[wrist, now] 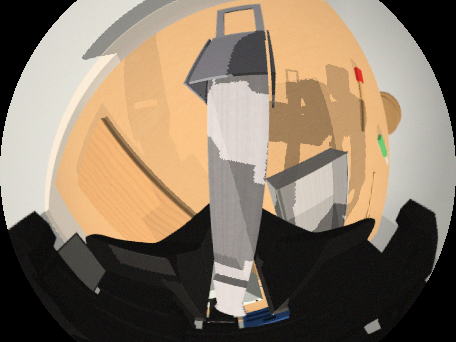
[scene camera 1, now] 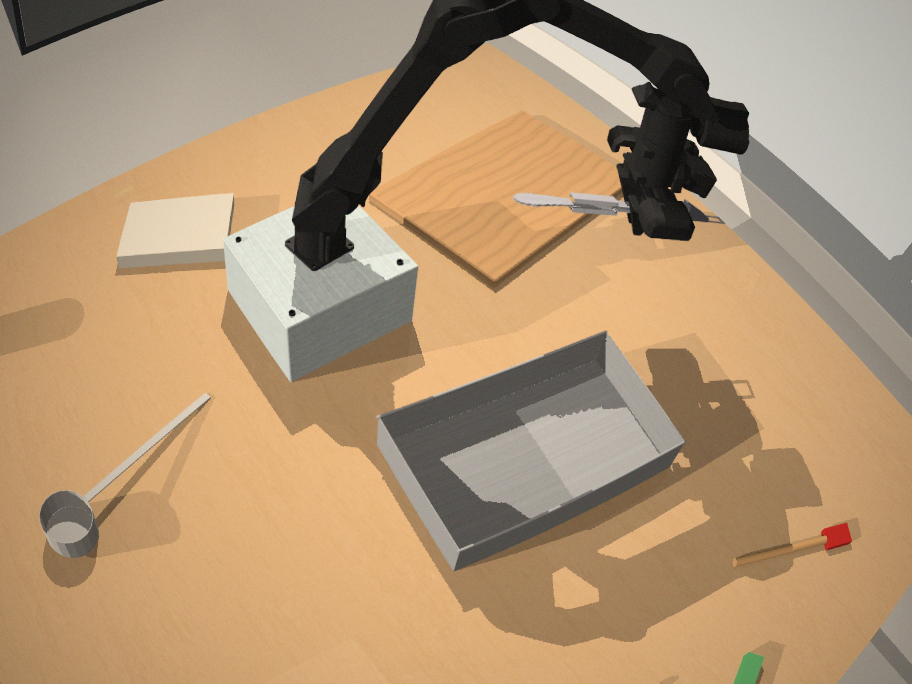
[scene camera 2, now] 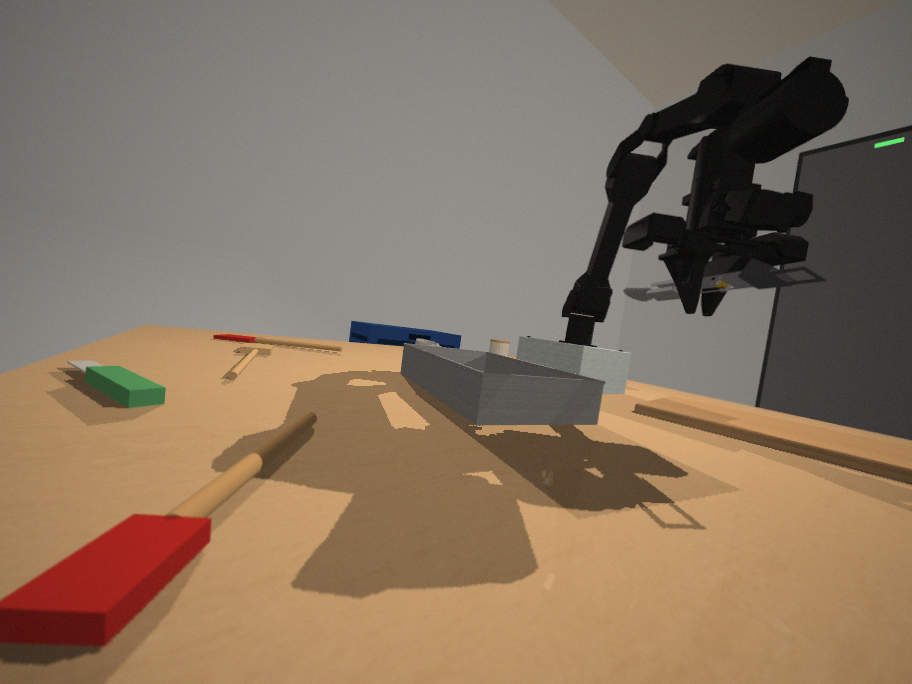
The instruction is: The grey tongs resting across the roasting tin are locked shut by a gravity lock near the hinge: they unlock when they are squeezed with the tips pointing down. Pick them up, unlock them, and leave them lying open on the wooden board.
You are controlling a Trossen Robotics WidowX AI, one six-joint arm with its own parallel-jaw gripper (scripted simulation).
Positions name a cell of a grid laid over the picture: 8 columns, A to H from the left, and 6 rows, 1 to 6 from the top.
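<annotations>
A beige slab: the wrist view does not show it, hidden by my gripper. The slab is visible in scene camera 1 (B3). My gripper appears in scene camera 1 (F3), scene camera 2 (G3) and the wrist view (E4).
</annotations>
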